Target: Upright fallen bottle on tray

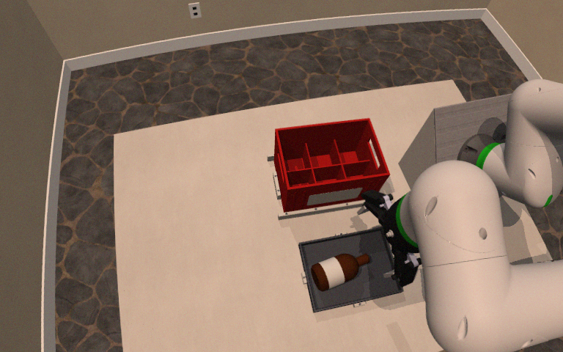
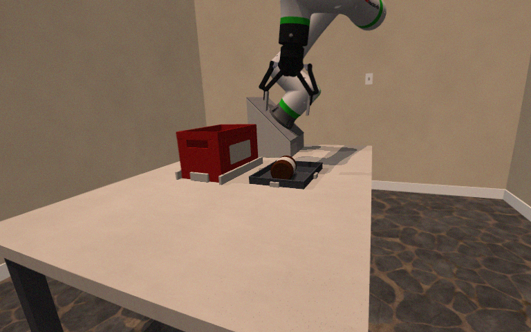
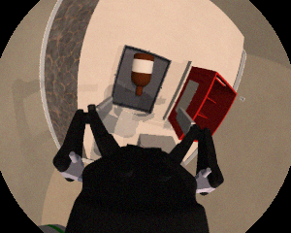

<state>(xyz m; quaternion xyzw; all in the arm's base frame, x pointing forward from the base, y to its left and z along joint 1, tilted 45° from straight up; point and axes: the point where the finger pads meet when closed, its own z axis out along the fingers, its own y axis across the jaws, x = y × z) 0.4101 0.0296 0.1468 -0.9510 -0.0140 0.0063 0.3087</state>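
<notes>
My hand is 19 cm above the brown bottle and 4 cm short of it. Also, from my hand: red crate (27 cm to the right, 15 cm below, 2 cm behind); then dark grey tray (22 cm below, 1 cm ahead).
</notes>
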